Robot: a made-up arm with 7 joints. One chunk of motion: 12 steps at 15 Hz.
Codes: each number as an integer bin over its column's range. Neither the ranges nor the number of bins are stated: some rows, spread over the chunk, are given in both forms.
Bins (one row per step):
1: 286 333 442 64 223 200
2: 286 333 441 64 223 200
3: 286 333 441 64 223 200
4: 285 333 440 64 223 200
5: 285 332 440 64 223 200
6: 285 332 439 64 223 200
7: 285 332 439 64 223 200
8: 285 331 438 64 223 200
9: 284 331 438 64 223 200
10: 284 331 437 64 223 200
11: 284 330 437 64 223 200
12: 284 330 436 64 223 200
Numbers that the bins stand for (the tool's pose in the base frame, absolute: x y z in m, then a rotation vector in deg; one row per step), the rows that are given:
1: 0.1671 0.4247 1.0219 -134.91 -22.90 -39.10
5: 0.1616 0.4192 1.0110 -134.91 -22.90 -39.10
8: 0.1616 0.4137 1.0000 -134.91 -22.90 -39.10
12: 0.1562 0.4082 0.9890 -134.91 -22.90 -39.10
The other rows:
2: 0.1671 0.4247 1.0164 -134.91 -22.90 -39.10
3: 0.1671 0.4247 1.0164 -134.91 -22.90 -39.10
4: 0.1616 0.4247 1.0110 -134.91 -22.90 -39.10
6: 0.1616 0.4192 1.0055 -134.91 -22.90 -39.10
7: 0.1616 0.4192 1.0055 -134.91 -22.90 -39.10
9: 0.1562 0.4137 1.0000 -134.91 -22.90 -39.10
10: 0.1562 0.4137 0.9945 -134.91 -22.90 -39.10
11: 0.1562 0.4082 0.9945 -134.91 -22.90 -39.10

